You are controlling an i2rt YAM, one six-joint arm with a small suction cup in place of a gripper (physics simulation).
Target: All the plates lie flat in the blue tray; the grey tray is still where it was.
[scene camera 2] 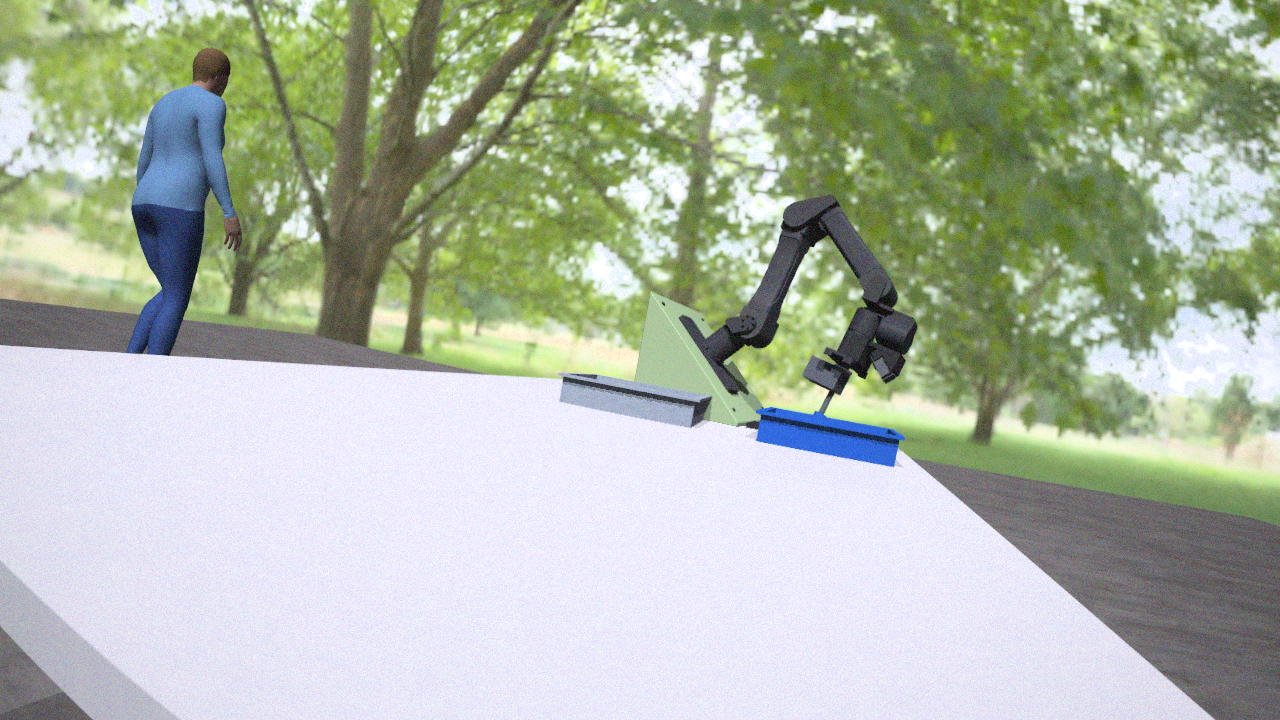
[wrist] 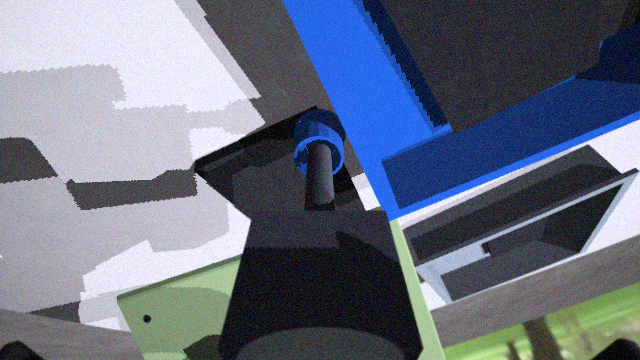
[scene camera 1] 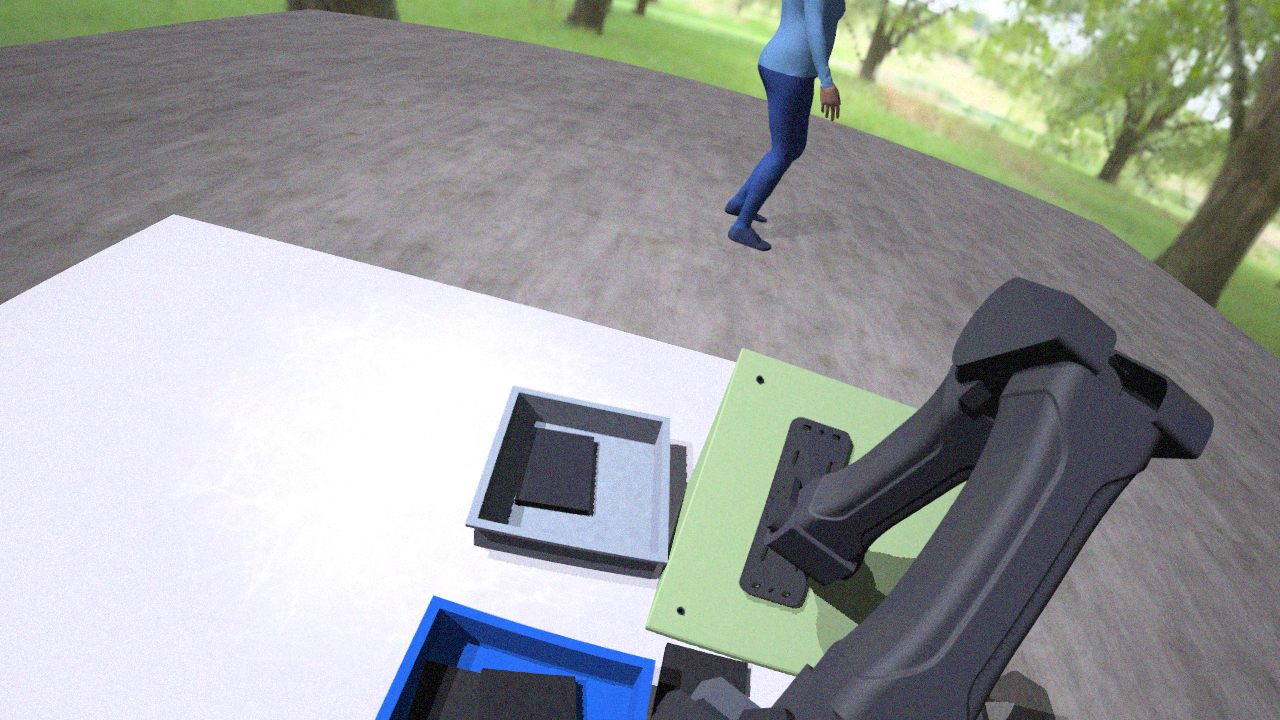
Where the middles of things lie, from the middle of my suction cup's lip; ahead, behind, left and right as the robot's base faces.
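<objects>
There's a grey tray [scene camera 1: 626, 531] that's 310 mm to the right of my suction cup, 180 mm ahead of it and 10 mm below it. And the blue tray [scene camera 1: 449, 633] is 10 mm below my suction cup too, 40 mm to the left of it and 120 mm ahead.
</objects>
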